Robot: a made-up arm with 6 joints.
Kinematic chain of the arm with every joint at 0, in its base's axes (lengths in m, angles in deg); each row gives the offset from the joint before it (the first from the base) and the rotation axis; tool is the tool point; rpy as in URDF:
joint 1: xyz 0 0 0.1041 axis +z
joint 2: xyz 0 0 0 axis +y
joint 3: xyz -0.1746 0 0.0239 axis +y
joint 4: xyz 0.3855 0 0.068 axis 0.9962 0 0.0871
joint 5: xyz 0 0 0 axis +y
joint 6: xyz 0.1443 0 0.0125 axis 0.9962 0 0.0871
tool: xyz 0 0 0 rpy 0 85 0
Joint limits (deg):
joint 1: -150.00..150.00
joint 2: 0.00..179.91
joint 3: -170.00..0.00
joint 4: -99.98..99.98
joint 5: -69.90..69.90
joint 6: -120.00..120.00
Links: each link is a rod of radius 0.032 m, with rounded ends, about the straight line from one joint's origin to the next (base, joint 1, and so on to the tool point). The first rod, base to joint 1, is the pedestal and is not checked.
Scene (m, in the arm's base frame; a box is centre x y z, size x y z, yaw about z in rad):
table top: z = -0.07
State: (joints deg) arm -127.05 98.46 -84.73 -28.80 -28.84 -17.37
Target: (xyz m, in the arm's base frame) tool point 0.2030 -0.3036 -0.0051
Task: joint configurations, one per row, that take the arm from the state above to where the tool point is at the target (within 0.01 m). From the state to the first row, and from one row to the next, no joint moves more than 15 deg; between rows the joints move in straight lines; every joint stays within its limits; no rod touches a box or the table.
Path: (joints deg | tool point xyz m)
1: -116.53 94.90 -72.34 -34.45 -37.05 -17.37 | -0.2028 -0.5166 0.2246
2: -106.01 91.33 -59.95 -40.11 -45.26 -17.37 | -0.0794 -0.5170 0.1605
3: -95.49 87.77 -47.56 -45.76 -53.48 -17.37 | 0.0377 -0.4785 0.0991
4: -84.96 84.21 -35.18 -51.42 -61.69 -17.37 | 0.1357 -0.4046 0.0431
5: -74.44 80.64 -22.79 -57.07 -69.90 -17.37 | 0.2030 -0.3036 -0.0051

